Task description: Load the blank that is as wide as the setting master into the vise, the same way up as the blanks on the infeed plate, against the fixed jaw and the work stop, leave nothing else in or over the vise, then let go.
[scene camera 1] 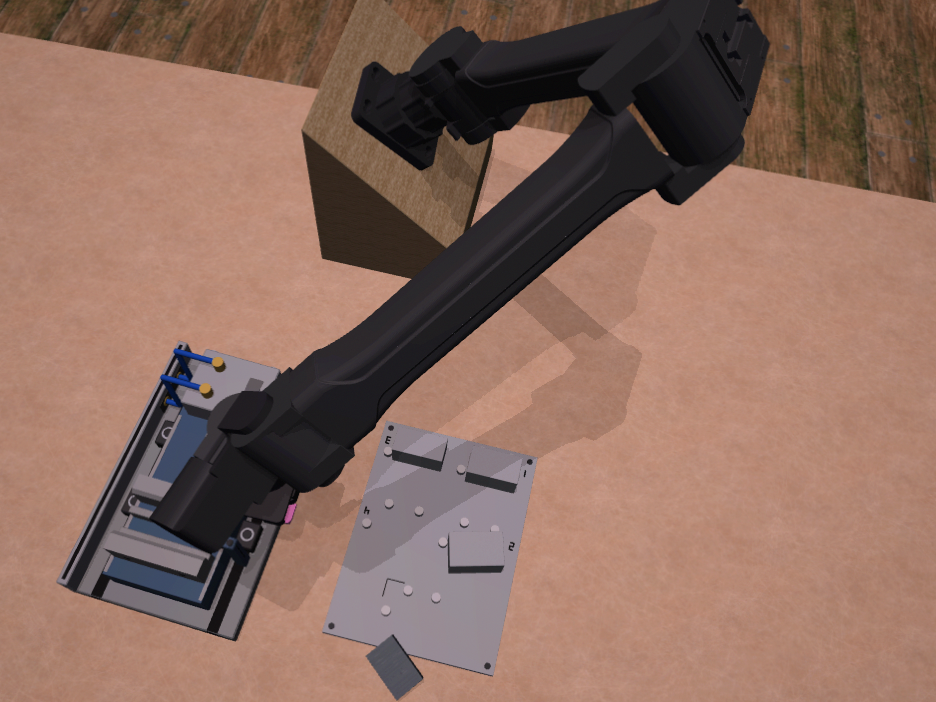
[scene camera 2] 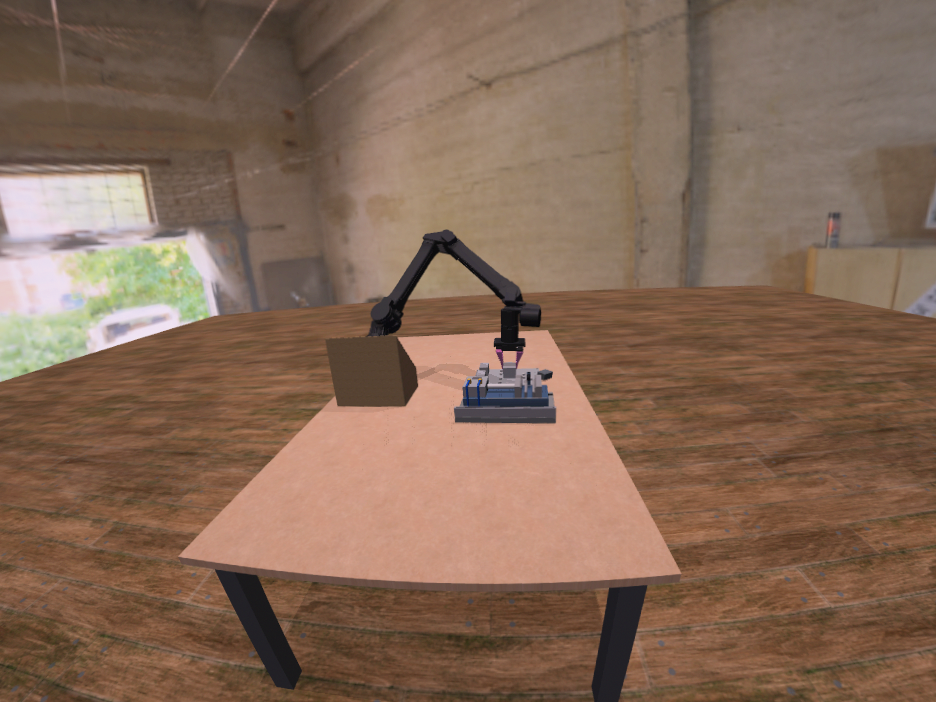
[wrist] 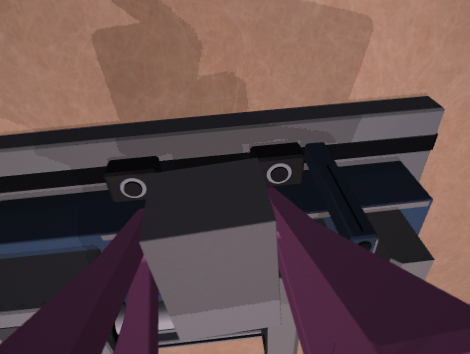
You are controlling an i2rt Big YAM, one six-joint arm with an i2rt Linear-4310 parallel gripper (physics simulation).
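Places are measured from the arm's base along level axes (x ahead, y left, z up), in metres.
Pixels of known places: gripper, fingertip midpoint: (scene camera 1: 283, 492) (scene camera 2: 509, 368) (wrist: 208, 210); arm's base, link origin: (scene camera 1: 394, 119) (scene camera 2: 375, 350).
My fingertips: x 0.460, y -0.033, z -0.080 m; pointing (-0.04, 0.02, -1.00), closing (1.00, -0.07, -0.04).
Observation:
For each thing: its top centre in the pictures, then the offset to it from my fingertips. "*": a spot on its surface instead.
- vise, top centre: (wrist: 218, 347) (scene camera 1: 190, 460) (scene camera 2: 505, 380) dx -0.018, dy -0.105, dz +0.000 m
- grey blank, top centre: (wrist: 220, 294) (scene camera 2: 509, 364) dx -0.001, dy -0.020, dz +0.022 m
- mark 1, surface spot: (scene camera 1: 492, 468) * dx -0.083, dy +0.217, dz -0.056 m
- mark 2, surface spot: (scene camera 1: 476, 550) * dx +0.014, dy +0.212, dz -0.055 m
- mark 3, surface spot: (scene camera 1: 420, 451) * dx -0.090, dy +0.132, dz -0.055 m
- infeed plate, top centre: (scene camera 1: 436, 539) (scene camera 2: 507, 377) dx -0.001, dy +0.166, dz -0.091 m
- dark grey flat piece, top centre: (scene camera 1: 394, 664) (scene camera 2: 544, 370) dx +0.142, dy +0.145, dz -0.064 m
My gripper (scene camera 2: 509, 365) (wrist: 208, 210) points down over the vise (scene camera 1: 143, 589) (scene camera 2: 505, 414) (wrist: 380, 182). It is shut on a grey blank (wrist: 215, 270); the arm hides the blank in scene camera 1. The blank is upright between the pink fingers; its underside and any contact with the jaws are hidden. A blue slotted arm (wrist: 340, 195) is right of it in the wrist view. Three grey blanks, at mark 1 (scene camera 1: 492, 468), mark 2 (scene camera 1: 476, 550) and mark 3 (scene camera 1: 420, 451), lie on the infeed plate (scene camera 1: 355, 604). I cannot tell which piece is the setting master.
A dark grey flat piece (scene camera 1: 394, 667) lies at the infeed plate's front edge. Blue rods with yellow tips (scene camera 1: 217, 363) stand at the vise's far end. Two dark ringed clamps (wrist: 133, 188) (wrist: 279, 173) sit along its side. The wooden block (scene camera 1: 370, 204) (scene camera 2: 370, 371) stands under the arm's base.

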